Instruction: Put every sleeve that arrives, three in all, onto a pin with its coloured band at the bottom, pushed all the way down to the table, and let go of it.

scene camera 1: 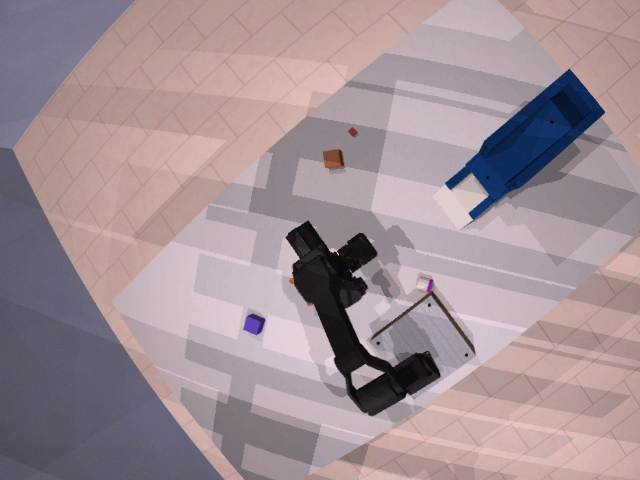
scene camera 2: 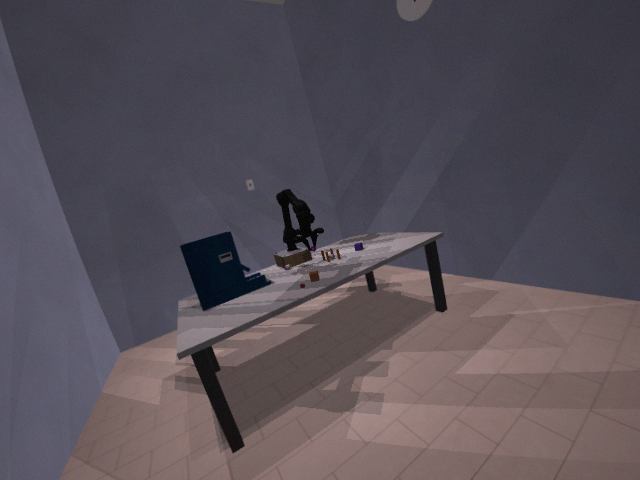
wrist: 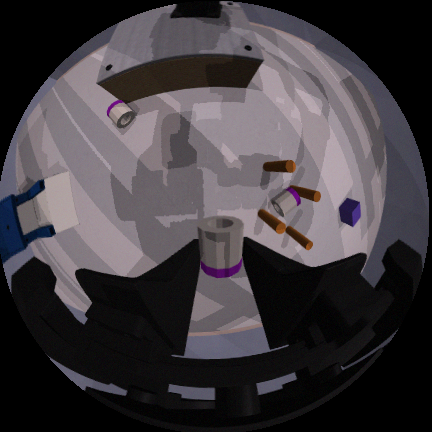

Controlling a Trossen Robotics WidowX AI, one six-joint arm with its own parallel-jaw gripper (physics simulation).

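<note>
My gripper (wrist: 220, 243) (scene camera 2: 312, 248) is shut on a grey sleeve (wrist: 218, 245) with a purple band, above the table. In the wrist view its open end faces up the picture and its band is at the lower end; its exact tilt is unclear. Several orange pins (wrist: 280, 166) (scene camera 2: 338, 254) stand to its right in the wrist view; the arm mostly hides them in scene camera 1. A second sleeve (wrist: 284, 204) lies on its side among the pins, band end beside one pin. A third sleeve (wrist: 121, 115) (scene camera 1: 423, 283) (scene camera 2: 285, 267) lies on its side near the box.
A grey-topped box (scene camera 1: 429, 335) (scene camera 2: 294, 258) (wrist: 185, 77) stands near the arm's base. A blue chute (scene camera 1: 532, 139) (scene camera 2: 211, 268) with a white pad (scene camera 1: 454, 207) (wrist: 62, 202) stands at one end. A purple cube (scene camera 1: 253, 324) (wrist: 351, 212), brown cube (scene camera 1: 333, 159) and red cube (scene camera 1: 352, 132) lie on the table.
</note>
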